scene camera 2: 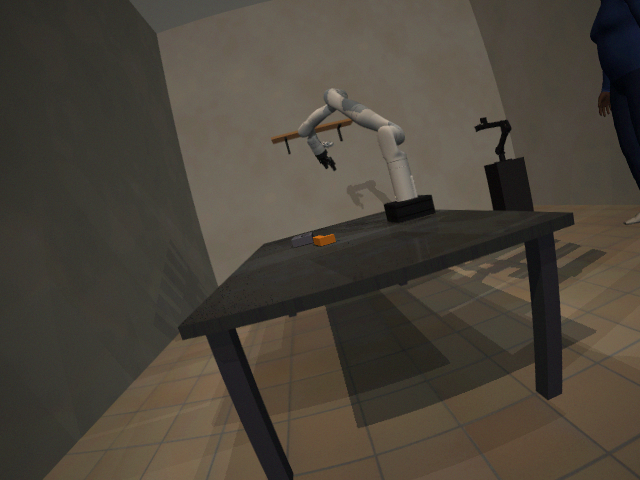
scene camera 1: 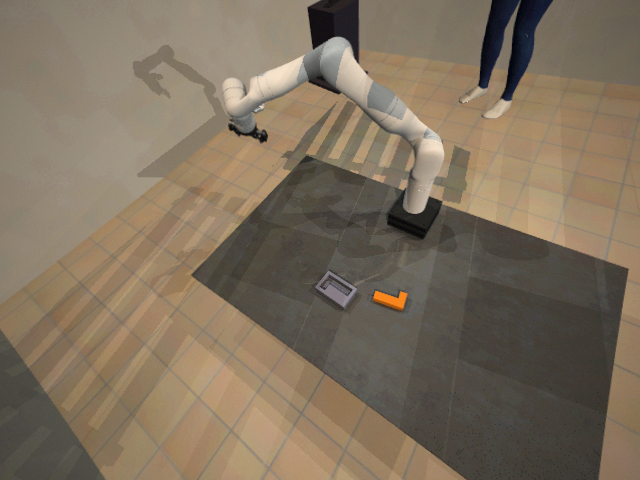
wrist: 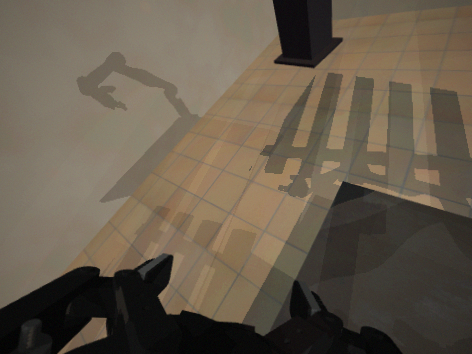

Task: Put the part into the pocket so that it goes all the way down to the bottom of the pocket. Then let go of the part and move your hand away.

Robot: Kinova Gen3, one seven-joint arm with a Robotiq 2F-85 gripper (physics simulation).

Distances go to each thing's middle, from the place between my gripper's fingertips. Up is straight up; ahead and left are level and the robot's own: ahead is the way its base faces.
Scene:
My hand is 170 mm short of the grey pocket block (scene camera 1: 335, 289), 610 mm to the right of it and 330 mm above it.

